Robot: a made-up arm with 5 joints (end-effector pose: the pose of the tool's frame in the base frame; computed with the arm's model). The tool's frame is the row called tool. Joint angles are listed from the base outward.
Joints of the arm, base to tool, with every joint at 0 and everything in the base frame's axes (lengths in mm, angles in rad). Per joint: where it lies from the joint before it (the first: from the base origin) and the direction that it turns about. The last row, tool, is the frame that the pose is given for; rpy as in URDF.
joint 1: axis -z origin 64.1 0 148.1
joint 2: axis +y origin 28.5 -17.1 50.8
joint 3: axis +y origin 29.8 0 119.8
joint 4: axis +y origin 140 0 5.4
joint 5: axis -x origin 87.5 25.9 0
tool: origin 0 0 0 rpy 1.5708 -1.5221 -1.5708
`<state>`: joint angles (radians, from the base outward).
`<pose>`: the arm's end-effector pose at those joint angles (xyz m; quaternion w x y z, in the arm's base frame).
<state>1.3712 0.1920 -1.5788 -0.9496 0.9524</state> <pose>0.0807 -0.0377 0.5125 0.3634 0.8419 0.3895 -0.0865</pose>
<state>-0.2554 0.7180 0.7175 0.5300 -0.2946</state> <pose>0.1783 0.0389 0.0508 0.9796 -0.0578 0.1874 -0.0431</pose>
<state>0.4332 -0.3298 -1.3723 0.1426 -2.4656</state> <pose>0.0634 0.0100 0.5475 0.0005 0.8627 -0.5057 -0.0056</pose>
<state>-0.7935 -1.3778 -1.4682 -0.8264 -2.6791</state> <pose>-0.1486 -0.2036 0.2424 0.4926 -0.4879 -0.0938 -0.7145</pose>
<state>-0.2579 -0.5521 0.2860 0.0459 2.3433</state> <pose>0.2650 0.0621 0.3777 0.1815 -0.6644 -0.4096 0.5982</pose>
